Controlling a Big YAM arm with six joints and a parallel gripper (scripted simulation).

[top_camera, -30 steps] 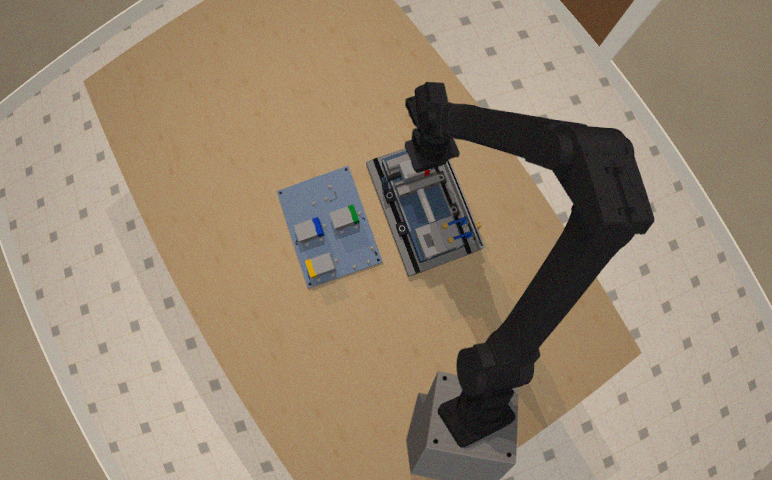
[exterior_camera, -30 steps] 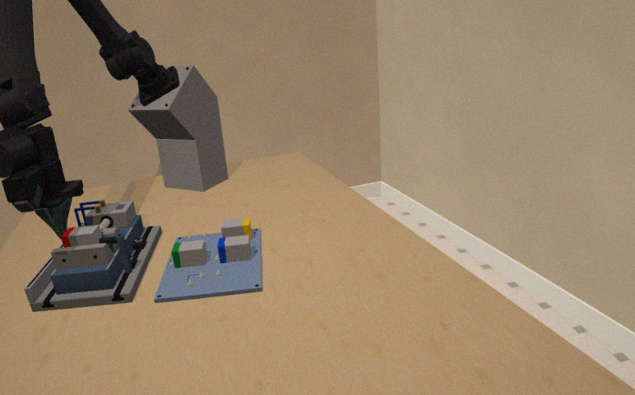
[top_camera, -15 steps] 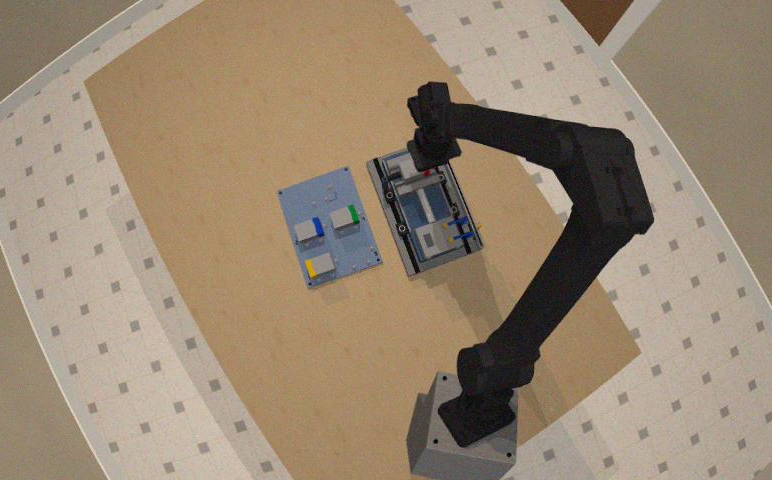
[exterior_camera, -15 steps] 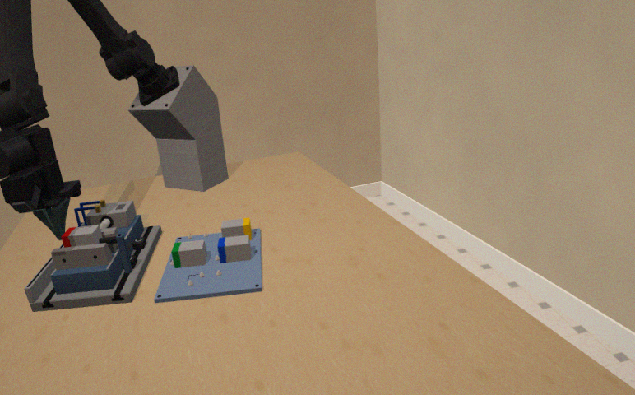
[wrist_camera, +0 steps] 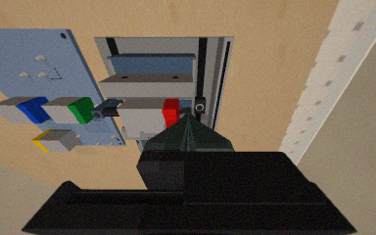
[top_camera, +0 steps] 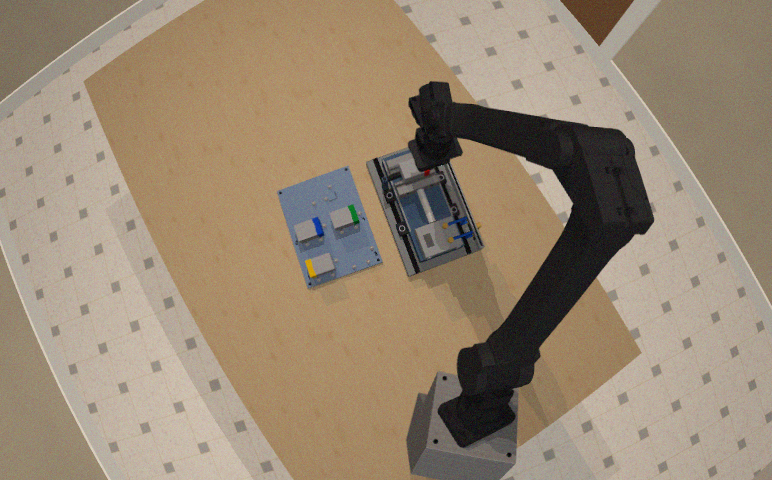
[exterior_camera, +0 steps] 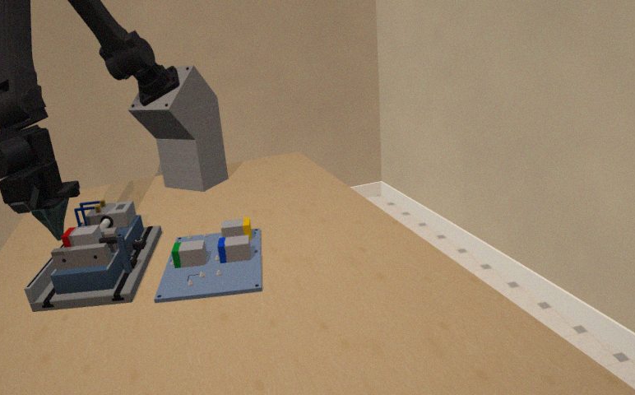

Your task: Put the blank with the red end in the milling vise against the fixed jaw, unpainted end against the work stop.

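My hand is 1 cm short of the red-ended blank, 4 cm to the right of it and 1 cm above it. Also, from my hand: green-ended blank 1 cm ahead, 23 cm to the left, 9 cm below; then fixed jaw 4 cm ahead, 4 cm to the left, 3 cm below; then work stop 2 cm ahead, 9 cm to the left, 2 cm below.
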